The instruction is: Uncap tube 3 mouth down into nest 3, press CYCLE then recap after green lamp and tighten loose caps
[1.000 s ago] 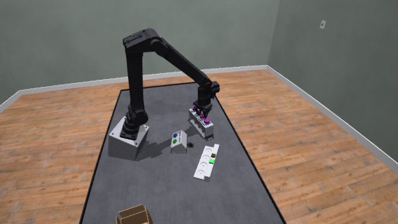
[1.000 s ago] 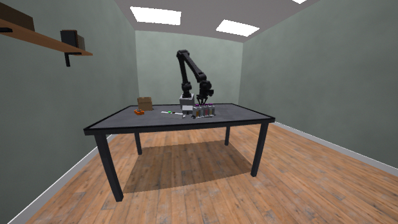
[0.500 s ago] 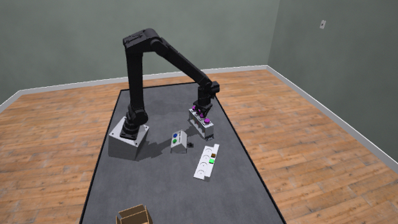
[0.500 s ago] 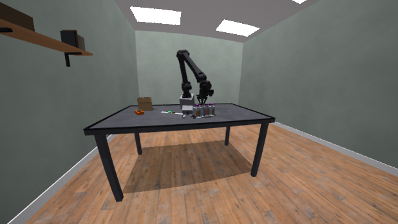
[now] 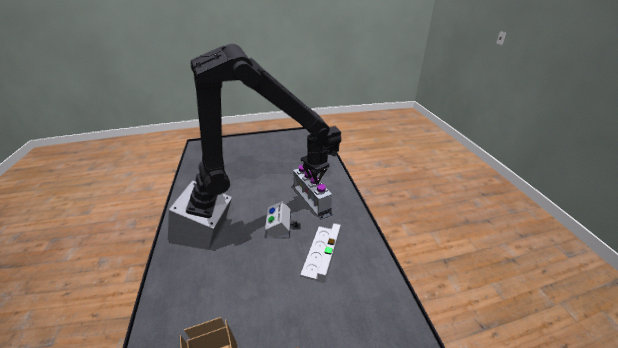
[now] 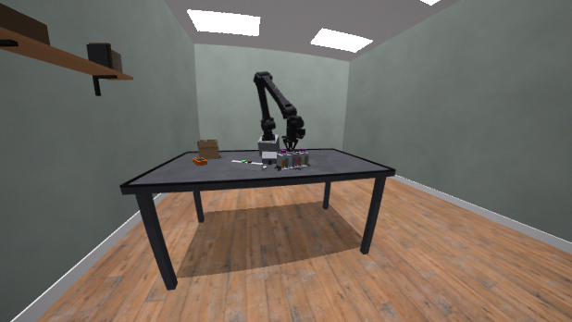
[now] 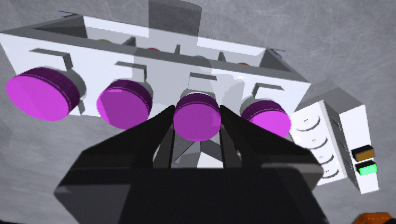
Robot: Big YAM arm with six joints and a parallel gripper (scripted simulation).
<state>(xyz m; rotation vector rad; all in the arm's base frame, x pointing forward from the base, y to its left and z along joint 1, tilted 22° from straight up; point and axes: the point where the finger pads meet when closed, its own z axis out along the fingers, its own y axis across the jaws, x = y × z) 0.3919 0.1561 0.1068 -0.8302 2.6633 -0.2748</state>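
My gripper is now right at the cap. Round my hand: blue key: 17 cm behind, 11 cm to the right, 5 cm below; key housing: 16 cm behind, 13 cm to the right, 7 cm below; green key: 17 cm behind, 15 cm to the right, 5 cm below.
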